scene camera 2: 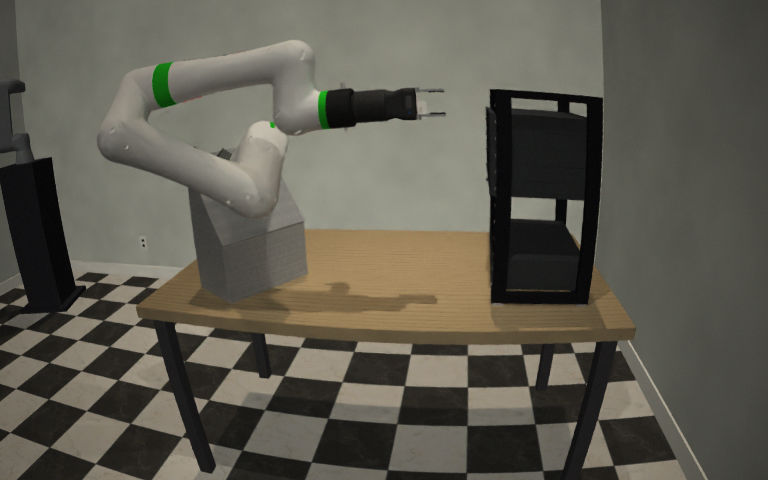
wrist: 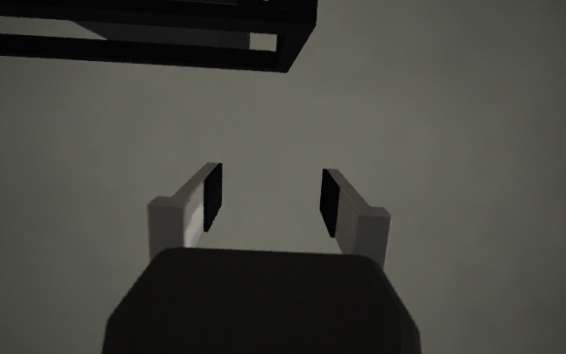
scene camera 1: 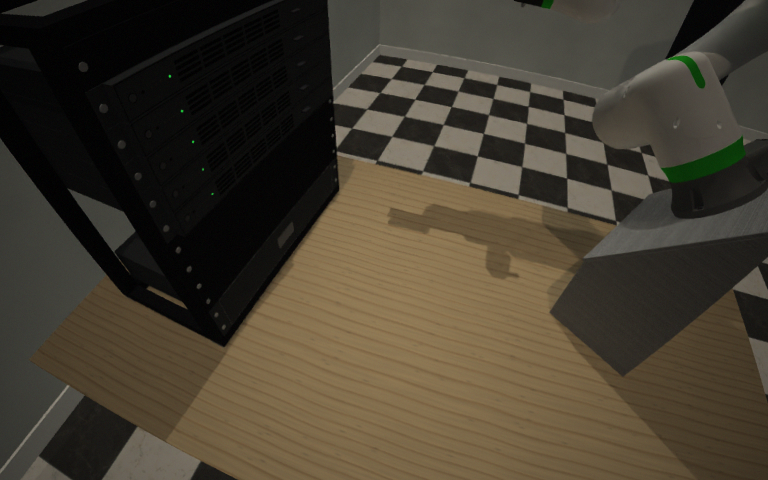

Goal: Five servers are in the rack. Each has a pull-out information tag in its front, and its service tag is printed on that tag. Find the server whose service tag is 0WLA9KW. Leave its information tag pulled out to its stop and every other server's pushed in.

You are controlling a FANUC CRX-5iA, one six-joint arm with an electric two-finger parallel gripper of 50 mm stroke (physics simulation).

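Frame: origin at the arm's base, x ahead, y left, z up, level; centimetres.
Where they show: gripper, between the fingertips: (scene camera 2: pixel 444 102) (wrist: pixel 271 186); arm's base, origin of its link: (scene camera 1: pixel 718 198).
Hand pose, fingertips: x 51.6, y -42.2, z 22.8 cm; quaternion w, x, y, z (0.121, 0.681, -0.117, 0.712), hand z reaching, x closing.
Each offset is from my fingertips to the top centre of the thing. "pt": to the spot under its first point. Level surfaces: height alone.
The black rack @(dx +37.8, dy +23.6, dz +3.6 cm) (scene camera 1: pixel 169 266) (scene camera 2: pixel 501 243) (wrist: pixel 150 54) stands on the table. Five dark servers (scene camera 1: pixel 151 87) (scene camera 2: pixel 546 152) are stacked in its upper part, each with a green light in the scene camera 1 view. Small grey marks show near the right ends of their fronts; I cannot make out any information tag or read a service tag. My gripper (scene camera 2: pixel 444 102) (wrist: pixel 271 186) is open and empty, pointing at the rack from a gap in front of it, near the height of its top. In the wrist view a rack corner shows at the upper left, beyond the fingertips.
A dark panel with a grey plate @(pt dx +25.3, dy +28.7, dz -47.4 cm) (scene camera 1: pixel 286 234) fills the rack's bottom front. The wooden table @(dz -55.3 cm) (scene camera 1: pixel 396 339) (scene camera 2: pixel 396 328) carries the rack and the grey arm pedestal (scene camera 1: pixel 651 283) (scene camera 2: pixel 266 260). Walls stand behind the table and beyond the rack. A black stand (scene camera 2: pixel 36 237) is at far left.
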